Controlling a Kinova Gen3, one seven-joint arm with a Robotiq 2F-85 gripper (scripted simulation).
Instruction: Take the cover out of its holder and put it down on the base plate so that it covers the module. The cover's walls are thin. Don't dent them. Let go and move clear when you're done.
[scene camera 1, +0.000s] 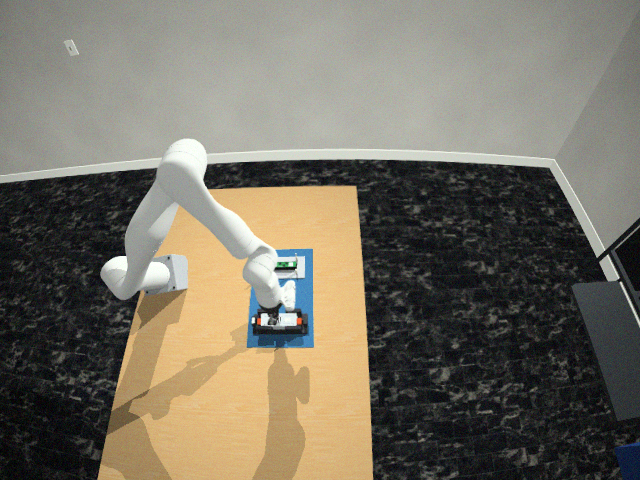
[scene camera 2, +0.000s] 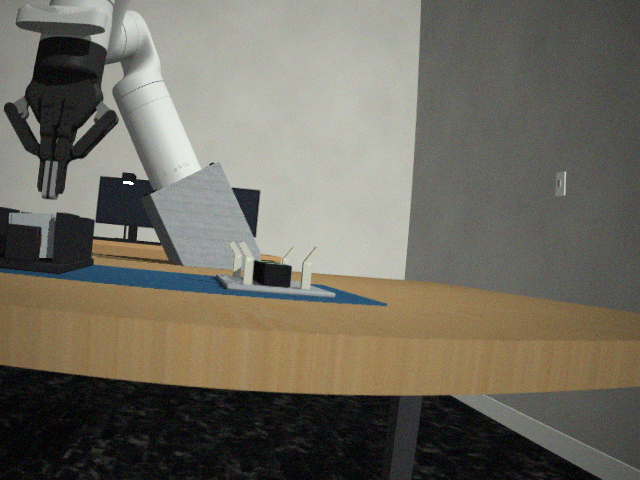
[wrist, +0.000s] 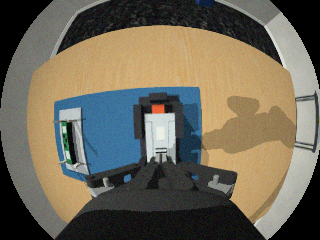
Observation:
In view: my gripper (scene camera 2: 49, 199) and a cover (wrist: 163, 140).
My gripper also shows in the wrist view (wrist: 161, 159).

